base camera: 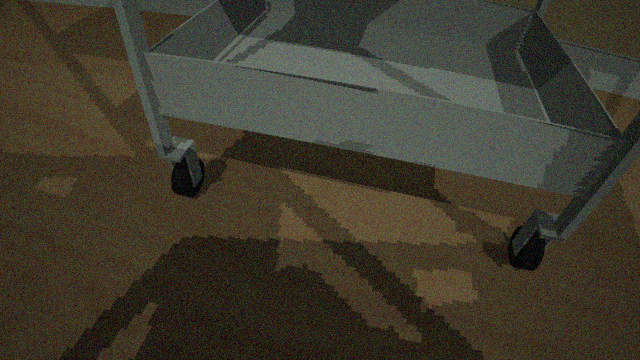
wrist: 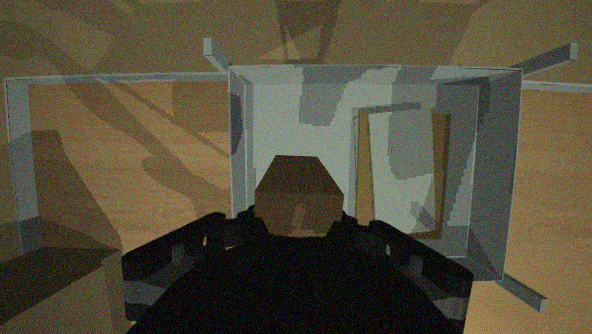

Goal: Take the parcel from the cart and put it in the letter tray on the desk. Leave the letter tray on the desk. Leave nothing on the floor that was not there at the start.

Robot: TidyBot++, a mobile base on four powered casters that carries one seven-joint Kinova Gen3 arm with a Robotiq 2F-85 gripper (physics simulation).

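Places are measured from the arm's base along level axes (x ahead, y left, z up), in millimetres.
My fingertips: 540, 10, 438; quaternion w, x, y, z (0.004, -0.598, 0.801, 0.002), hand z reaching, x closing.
Behind a point stands the place of what it marks, as x, y, z.
The parcel, a small brown box (wrist: 299,212) @(558, 3, 496), is between the fingers of my gripper (wrist: 296,212) @(540, 10, 438) in the wrist view. My gripper is shut on it and holds it above the left part of the grey cart (wrist: 495,175) @(478, -312, 306) (base camera: 350,120) @(368, -51, -232). The parcel's underside and its distance above the cart cannot be seen. In the base camera view the cart's lower tray and legs show; the gripper and the parcel do not. I cannot make out the desk or the letter tray in either view.
A flat piece with brown edges and a pale middle (wrist: 402,150) @(552, -181, 279) lies in the cart's right half. A larger brown box (wrist: 70,295) @(221, 1129, -89) shows at the lower left of the wrist view. The cart's caster wheels (base camera: 187,175) @(413, 129, -353) (base camera: 526,247) @(318, -262, -354) stand on the wood-coloured floor (base camera: 75,220) @(370, 274, -396).
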